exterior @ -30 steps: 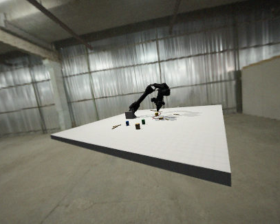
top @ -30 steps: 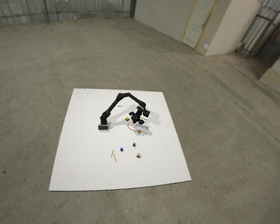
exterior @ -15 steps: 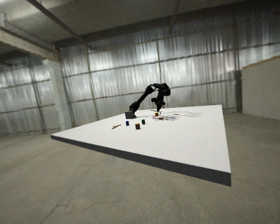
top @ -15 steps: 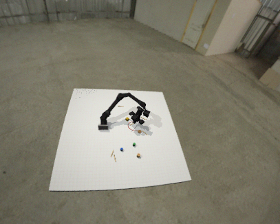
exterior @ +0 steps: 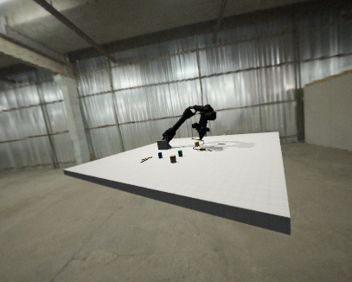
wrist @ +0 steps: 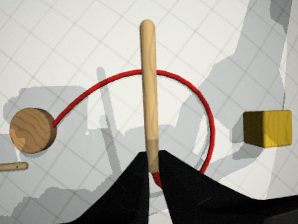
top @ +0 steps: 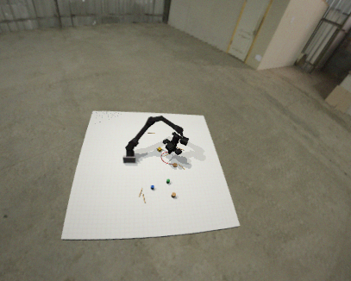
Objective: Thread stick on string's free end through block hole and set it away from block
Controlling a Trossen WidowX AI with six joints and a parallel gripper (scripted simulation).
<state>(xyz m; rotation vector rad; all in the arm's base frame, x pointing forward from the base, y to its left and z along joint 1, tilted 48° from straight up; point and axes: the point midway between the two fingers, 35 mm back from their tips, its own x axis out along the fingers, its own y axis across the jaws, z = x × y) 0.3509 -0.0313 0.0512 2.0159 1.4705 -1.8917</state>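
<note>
Right now the yellowish block is 80 mm to the left of my gripper tip, 70 mm behind it and 40 mm below it. From my gripper tip the other things lie so: green piece 250 mm to the right, 40 mm below, 40 mm behind; then round wooden button 90 mm to the right, 50 mm below, 50 mm ahead; then thin wooden stick 10 mm to the right, 10 mm behind, 10 mm above.
</note>
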